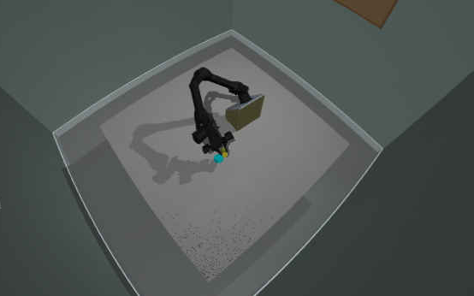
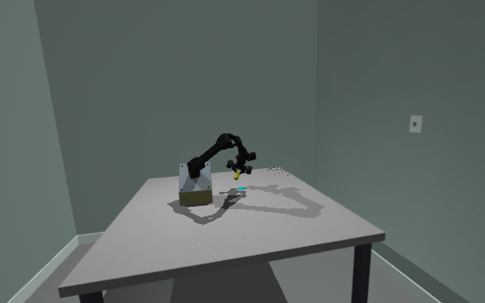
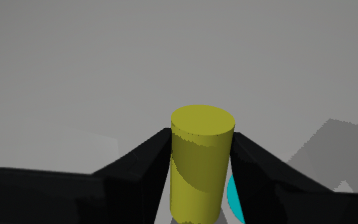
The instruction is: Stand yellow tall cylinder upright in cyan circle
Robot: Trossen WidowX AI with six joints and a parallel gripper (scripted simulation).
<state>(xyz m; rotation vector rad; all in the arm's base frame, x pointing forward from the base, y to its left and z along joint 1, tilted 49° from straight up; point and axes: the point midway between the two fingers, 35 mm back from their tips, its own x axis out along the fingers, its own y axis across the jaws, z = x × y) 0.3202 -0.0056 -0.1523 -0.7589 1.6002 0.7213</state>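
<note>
The cyan circle is 110 mm below my gripper tip, 40 mm to the right of it and 10 mm ahead of it. From my gripper tip the other things lie so: yellow tall cylinder (10 mm to the right, 10 mm below, 10 mm behind).
</note>
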